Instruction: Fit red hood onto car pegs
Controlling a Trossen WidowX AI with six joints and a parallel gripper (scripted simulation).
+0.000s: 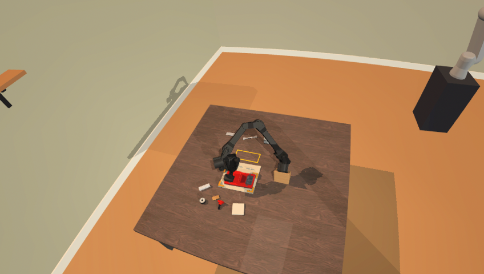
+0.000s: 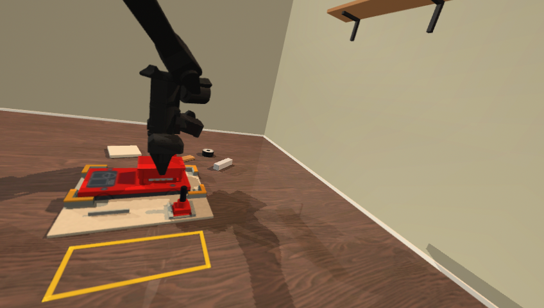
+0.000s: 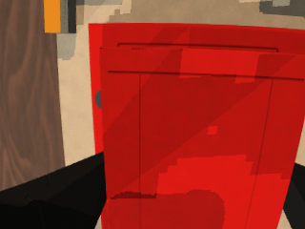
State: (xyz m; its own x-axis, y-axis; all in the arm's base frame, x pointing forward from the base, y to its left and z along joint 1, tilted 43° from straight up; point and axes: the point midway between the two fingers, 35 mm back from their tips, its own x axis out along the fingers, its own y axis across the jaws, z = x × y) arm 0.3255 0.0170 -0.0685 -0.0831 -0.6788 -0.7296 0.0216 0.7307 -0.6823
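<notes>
Now: gripper tip 1 cm below the hood. Round my gripper tip: wooden block 16 cm to the left, 9 cm ahead, 4 cm below; tan jig 4 cm below, 2 cm to the right, 2 cm behind; grey engine block 2 cm below.
</notes>
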